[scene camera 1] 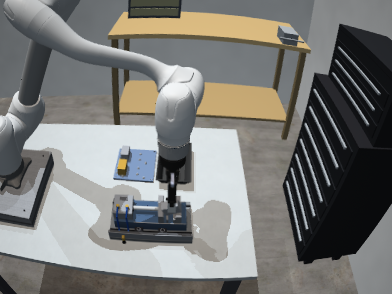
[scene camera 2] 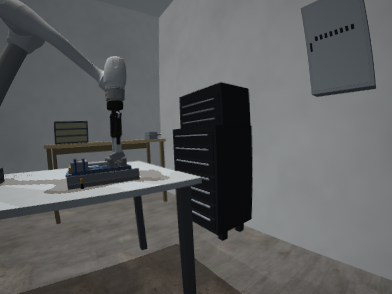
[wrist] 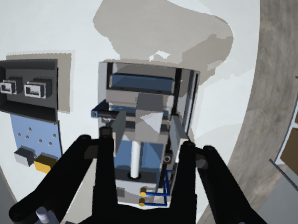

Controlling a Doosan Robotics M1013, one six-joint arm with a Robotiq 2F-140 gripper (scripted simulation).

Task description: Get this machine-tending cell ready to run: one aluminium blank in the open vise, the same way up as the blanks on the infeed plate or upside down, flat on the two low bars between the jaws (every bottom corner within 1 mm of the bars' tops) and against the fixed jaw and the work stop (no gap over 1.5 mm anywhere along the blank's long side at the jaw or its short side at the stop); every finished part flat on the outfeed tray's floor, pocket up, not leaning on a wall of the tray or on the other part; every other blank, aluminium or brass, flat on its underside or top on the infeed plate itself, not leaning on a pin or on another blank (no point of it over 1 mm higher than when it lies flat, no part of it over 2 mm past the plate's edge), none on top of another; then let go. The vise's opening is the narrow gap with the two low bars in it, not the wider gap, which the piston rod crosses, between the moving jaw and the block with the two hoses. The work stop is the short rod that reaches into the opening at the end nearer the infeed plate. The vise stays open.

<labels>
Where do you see a hose block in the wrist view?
148, 180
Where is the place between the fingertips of the gripper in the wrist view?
148, 122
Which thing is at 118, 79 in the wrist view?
A vise.
</labels>
